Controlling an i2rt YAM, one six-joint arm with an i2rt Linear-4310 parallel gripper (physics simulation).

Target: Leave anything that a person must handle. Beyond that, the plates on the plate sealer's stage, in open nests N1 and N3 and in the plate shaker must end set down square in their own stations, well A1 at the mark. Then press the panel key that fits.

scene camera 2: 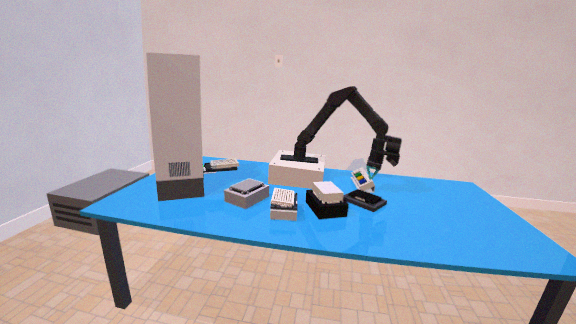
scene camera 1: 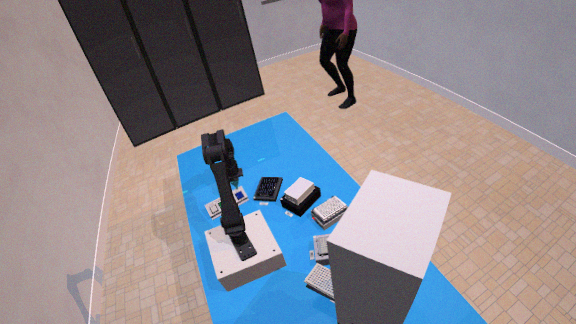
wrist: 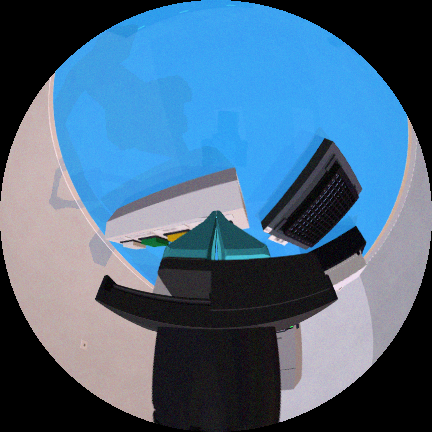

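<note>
My gripper [scene camera 1: 235,185] [scene camera 2: 371,173] [wrist: 215,216] is shut and empty, its teal tips close over the blue-key end of the key panel [scene camera 1: 214,209] [wrist: 175,205]. White, green and yellow keys show; the fingers hide the blue one in the wrist view. A dark plate [scene camera 1: 268,188] [scene camera 2: 365,195] [wrist: 322,210] sits in a low black nest. A white block-like plate [scene camera 1: 299,189] [scene camera 2: 327,189] is on a black station. A white well plate [scene camera 1: 330,208] [scene camera 2: 284,198] is on a light station. A grey station [scene camera 2: 246,198] bears a grey-topped plate. Another white plate [scene camera 1: 321,278] [scene camera 2: 224,163] lies near the tower. A1 corners are unreadable.
A tall grey tower [scene camera 1: 390,215] [scene camera 2: 176,110] partly hides the grey station and the plate near it in the first scene view. The arm stands on a white base block [scene camera 1: 266,235] [scene camera 2: 295,175]. A person [scene camera 1: 340,50] stands beyond the table, near the dark cabinets [scene camera 1: 165,60].
</note>
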